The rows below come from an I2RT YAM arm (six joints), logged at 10 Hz.
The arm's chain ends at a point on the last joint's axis. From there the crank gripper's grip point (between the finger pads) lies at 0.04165 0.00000 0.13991 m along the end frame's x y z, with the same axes.
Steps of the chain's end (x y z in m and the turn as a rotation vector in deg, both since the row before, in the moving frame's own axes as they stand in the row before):
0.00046, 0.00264, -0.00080, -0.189, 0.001, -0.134
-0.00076, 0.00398, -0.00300, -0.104, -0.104, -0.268
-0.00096, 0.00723, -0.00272, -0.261, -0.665, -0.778
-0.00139, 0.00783, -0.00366, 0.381, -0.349, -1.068
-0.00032, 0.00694, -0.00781, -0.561, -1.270, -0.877
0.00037, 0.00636, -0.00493, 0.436, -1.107, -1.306
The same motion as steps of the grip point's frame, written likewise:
0.00046, 0.00300, -0.00080, -0.189, 0.001, -0.134
-0.00101, 0.00404, -0.00292, -0.104, -0.104, -0.268
-0.00259, 0.00731, -0.00225, -0.261, -0.665, -0.778
-0.00226, 0.00613, -0.00341, 0.381, -0.349, -1.068
-0.00343, 0.00770, -0.00692, -0.561, -1.270, -0.877
-0.00236, 0.00437, -0.00416, 0.436, -1.107, -1.306

